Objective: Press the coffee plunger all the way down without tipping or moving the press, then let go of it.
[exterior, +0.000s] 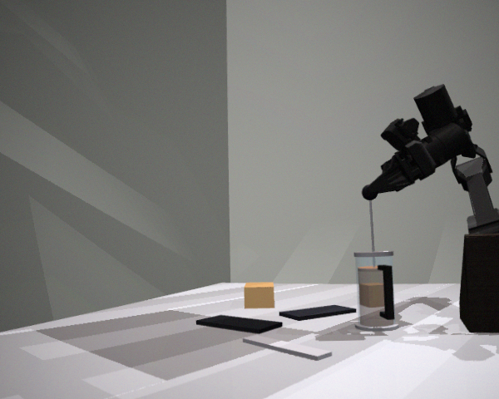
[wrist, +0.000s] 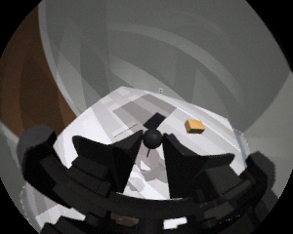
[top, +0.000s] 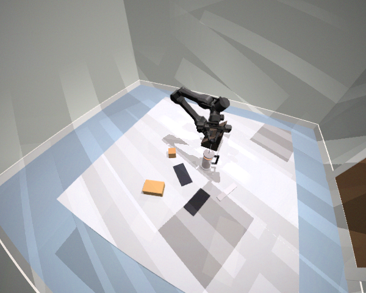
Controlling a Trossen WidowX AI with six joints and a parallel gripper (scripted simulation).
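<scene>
Right now the glass coffee press is 10 mm behind my gripper tip, 10 mm to the left of it and 120 mm below it. Also, from my gripper tip: small orange block 20 mm behind, 250 mm to the right, 220 mm below.
</scene>
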